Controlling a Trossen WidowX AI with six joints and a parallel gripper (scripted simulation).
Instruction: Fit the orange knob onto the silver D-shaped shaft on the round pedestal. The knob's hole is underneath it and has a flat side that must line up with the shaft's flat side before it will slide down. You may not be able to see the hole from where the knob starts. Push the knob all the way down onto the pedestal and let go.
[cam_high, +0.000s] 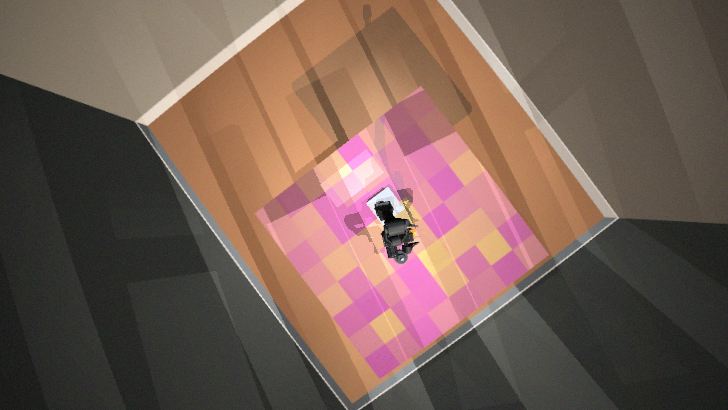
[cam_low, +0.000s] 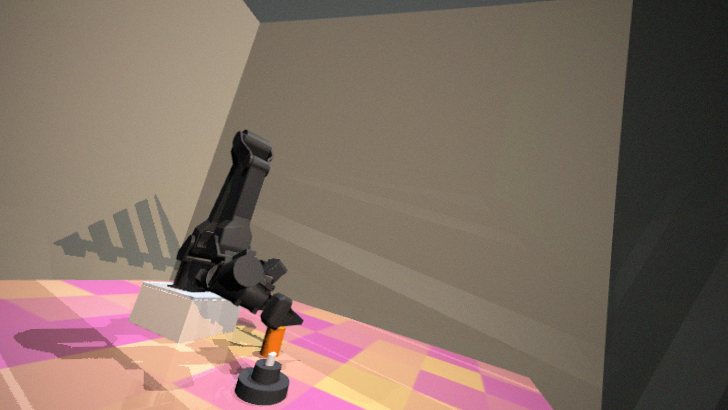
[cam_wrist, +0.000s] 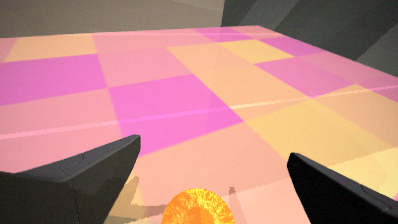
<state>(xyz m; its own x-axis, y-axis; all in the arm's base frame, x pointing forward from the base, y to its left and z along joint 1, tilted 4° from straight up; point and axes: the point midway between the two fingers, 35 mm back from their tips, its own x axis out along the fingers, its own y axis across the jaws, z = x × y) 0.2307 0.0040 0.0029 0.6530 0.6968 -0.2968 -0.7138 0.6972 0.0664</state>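
Right now my gripper tip is 4 cm above the orange knob, 3 cm past it and 2 cm to the left of it. Also, from my gripper tip: dark round pedestal: 17 cm to the right, 5 cm below, 3 cm ahead.
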